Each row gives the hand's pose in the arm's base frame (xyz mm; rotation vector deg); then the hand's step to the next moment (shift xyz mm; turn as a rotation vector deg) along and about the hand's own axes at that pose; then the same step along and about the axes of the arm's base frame.
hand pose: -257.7 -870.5 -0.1 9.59 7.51 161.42
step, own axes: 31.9 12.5 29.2 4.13 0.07 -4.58
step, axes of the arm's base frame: -30.1 0.3 33.5 -4.51 0.91 -4.11
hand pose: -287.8 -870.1 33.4 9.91 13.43 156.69
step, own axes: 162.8 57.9 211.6 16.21 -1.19 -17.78
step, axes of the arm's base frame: -138.3 40.2 232.2 -17.14 4.93 -16.19
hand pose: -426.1 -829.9 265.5 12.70 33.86 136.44
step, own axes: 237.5 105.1 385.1 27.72 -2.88 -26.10
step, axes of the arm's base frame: -123.7 219.1 390.4 -27.52 10.53 -24.29
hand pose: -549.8 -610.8 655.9 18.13 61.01 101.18
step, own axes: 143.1 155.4 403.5 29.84 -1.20 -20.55
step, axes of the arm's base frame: 94.4 312.8 317.3 -26.00 15.01 -20.32
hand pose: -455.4 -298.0 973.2 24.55 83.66 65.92
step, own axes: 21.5 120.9 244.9 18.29 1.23 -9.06
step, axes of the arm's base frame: 174.2 169.9 125.8 -13.41 11.50 -10.29
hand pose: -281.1 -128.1 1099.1 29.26 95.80 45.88
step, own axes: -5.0 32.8 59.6 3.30 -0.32 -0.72
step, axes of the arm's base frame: 56.1 32.7 20.8 -1.49 1.93 -2.36
